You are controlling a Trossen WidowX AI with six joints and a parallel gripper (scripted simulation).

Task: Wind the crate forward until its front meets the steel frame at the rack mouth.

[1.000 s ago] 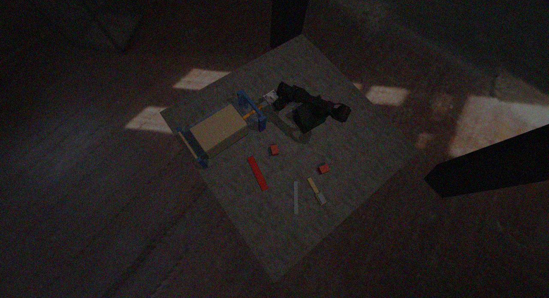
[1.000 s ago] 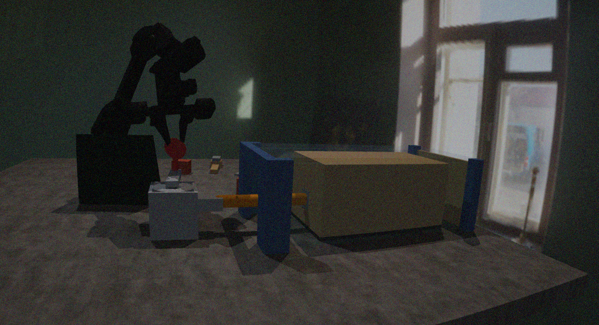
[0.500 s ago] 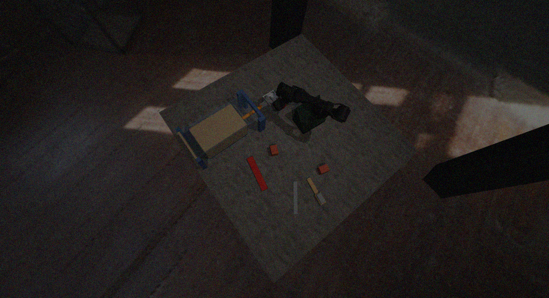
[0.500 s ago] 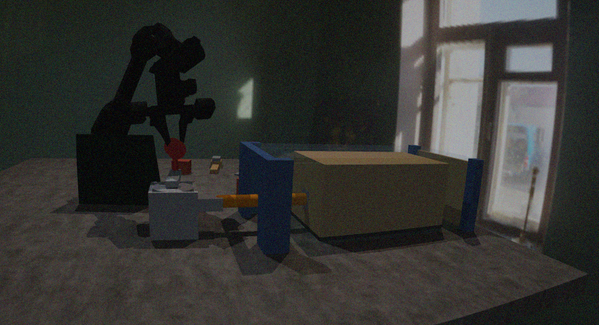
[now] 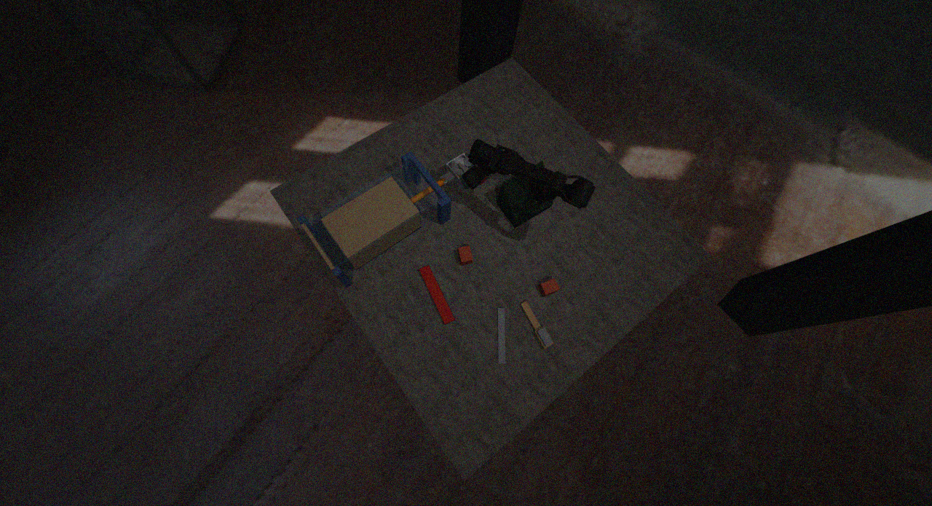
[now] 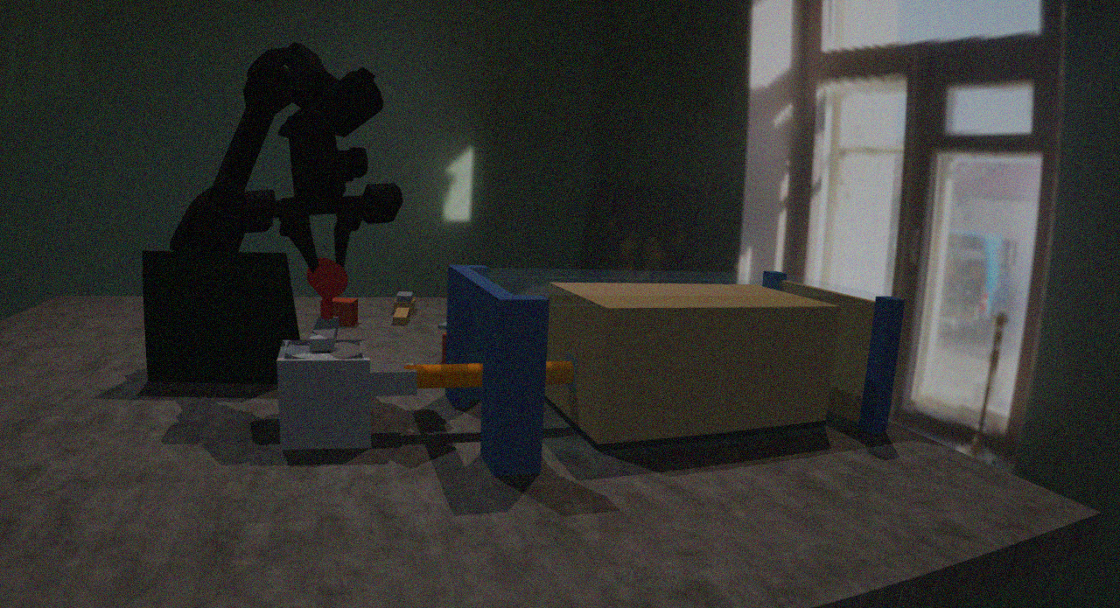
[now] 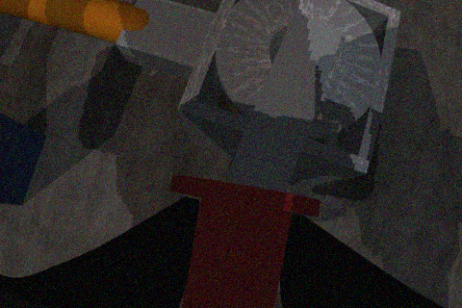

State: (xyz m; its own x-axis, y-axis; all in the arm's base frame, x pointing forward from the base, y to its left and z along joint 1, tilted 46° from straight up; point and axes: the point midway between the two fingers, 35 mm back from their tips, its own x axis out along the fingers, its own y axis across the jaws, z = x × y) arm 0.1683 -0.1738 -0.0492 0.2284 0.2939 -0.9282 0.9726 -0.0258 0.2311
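The red knob is 2 cm to the left of my gripper tip and 2 cm below it. Round my gripper tip: crank handle 2 cm to the right, 5 cm below; then blue frame 15 cm ahead, 9 cm to the right, 5 cm below; then grey winch 2 cm behind, 9 cm to the right, 12 cm below.
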